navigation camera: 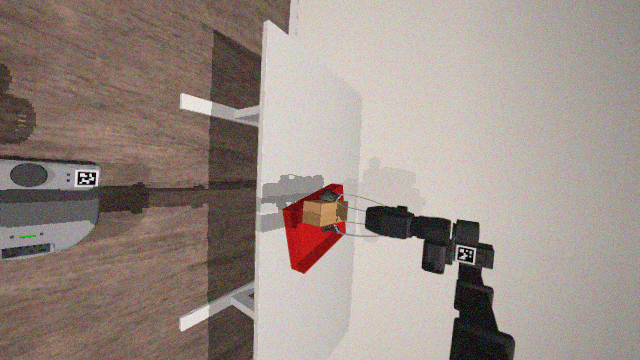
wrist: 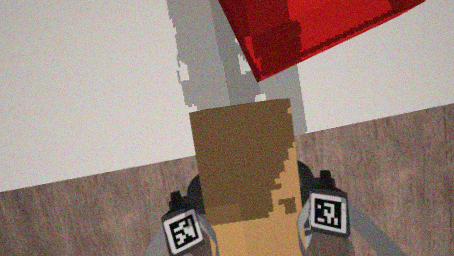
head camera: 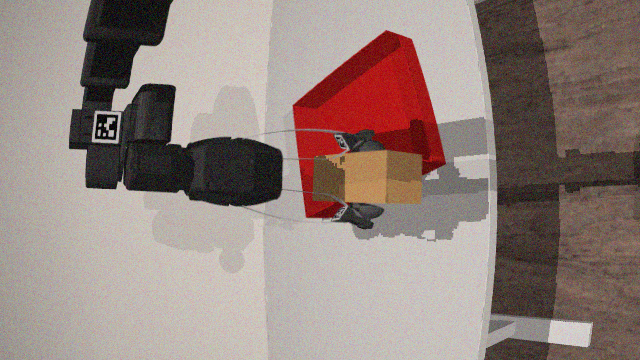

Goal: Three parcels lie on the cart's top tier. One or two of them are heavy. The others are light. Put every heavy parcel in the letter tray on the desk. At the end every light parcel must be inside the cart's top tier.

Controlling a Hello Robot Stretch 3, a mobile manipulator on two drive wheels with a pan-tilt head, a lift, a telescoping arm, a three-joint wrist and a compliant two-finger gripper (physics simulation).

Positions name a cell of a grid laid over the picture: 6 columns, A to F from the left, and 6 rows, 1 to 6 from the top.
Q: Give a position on a white desk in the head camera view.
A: D5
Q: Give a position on a red letter tray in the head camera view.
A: At D2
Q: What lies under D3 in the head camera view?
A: My gripper.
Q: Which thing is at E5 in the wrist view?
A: My gripper.
